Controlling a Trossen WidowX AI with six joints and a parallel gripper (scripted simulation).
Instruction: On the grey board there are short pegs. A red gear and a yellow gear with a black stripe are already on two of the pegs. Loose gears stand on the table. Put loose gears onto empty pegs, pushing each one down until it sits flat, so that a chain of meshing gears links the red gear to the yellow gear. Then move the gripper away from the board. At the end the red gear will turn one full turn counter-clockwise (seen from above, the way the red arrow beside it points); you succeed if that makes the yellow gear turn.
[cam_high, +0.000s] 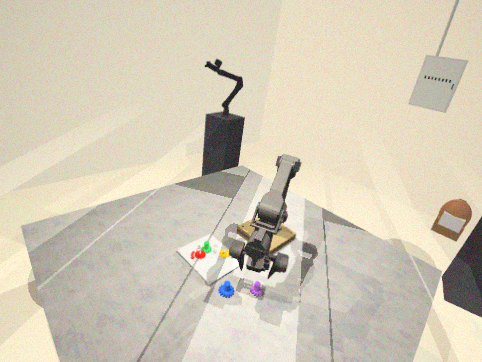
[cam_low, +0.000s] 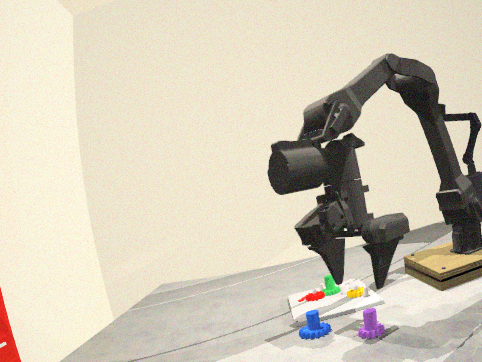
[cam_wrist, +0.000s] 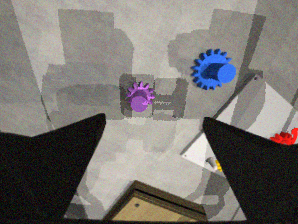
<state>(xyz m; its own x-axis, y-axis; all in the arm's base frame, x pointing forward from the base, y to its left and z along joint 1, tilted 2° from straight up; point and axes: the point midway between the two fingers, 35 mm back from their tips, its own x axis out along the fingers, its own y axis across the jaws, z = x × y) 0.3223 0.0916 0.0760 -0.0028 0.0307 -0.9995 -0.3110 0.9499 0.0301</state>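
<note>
Now: gripper tip 6 cm above the purple gear, 2 cm to the right of it and 1 cm past it. From my gripper tip the other things lie so: yellow gear: 17 cm to the right, 7 cm behind, 6 cm below; then blue gear: 6 cm to the right, 6 cm below, 6 cm ahead; then red gear: 24 cm to the right, 6 cm below.
</note>
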